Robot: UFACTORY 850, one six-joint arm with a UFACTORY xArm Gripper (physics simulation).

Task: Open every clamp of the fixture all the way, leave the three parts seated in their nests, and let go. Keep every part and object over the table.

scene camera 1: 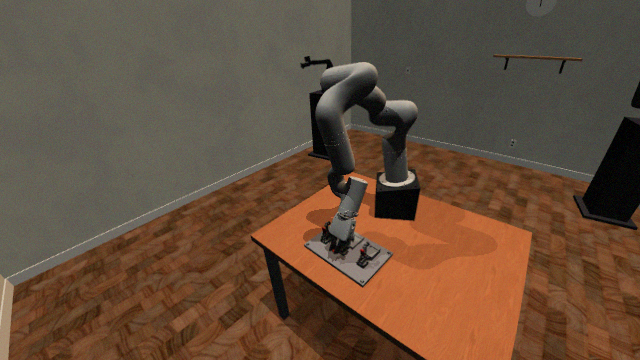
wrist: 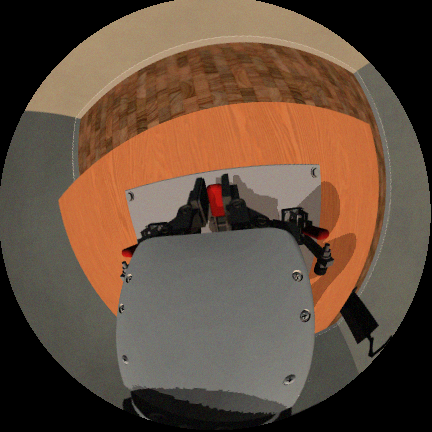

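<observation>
The grey fixture plate (scene camera 1: 362,276) (wrist: 155,206) lies on the table. My gripper (scene camera 1: 337,249) (wrist: 214,186) is shut on the red handle (wrist: 216,201) of the middle clamp, low over the plate. Another clamp (scene camera 1: 363,258) with a red handle stands at the right in the scene view; its red handle (wrist: 128,251) shows at the left in the wrist view. The third clamp (scene camera 1: 325,233) (wrist: 295,219) is at the left in the scene view, its red handle (wrist: 317,233) slanting outward in the wrist view. My gripper body hides the middle clamp's arm and much of the nests; the parts cannot be made out clearly.
The orange table (scene camera 1: 450,290) (wrist: 200,140) extends around the plate, with its near edge close to the plate in the scene view. The robot's black base block (scene camera 1: 397,202) stands at the table's far side. A black stand (scene camera 1: 320,125) is on the floor behind.
</observation>
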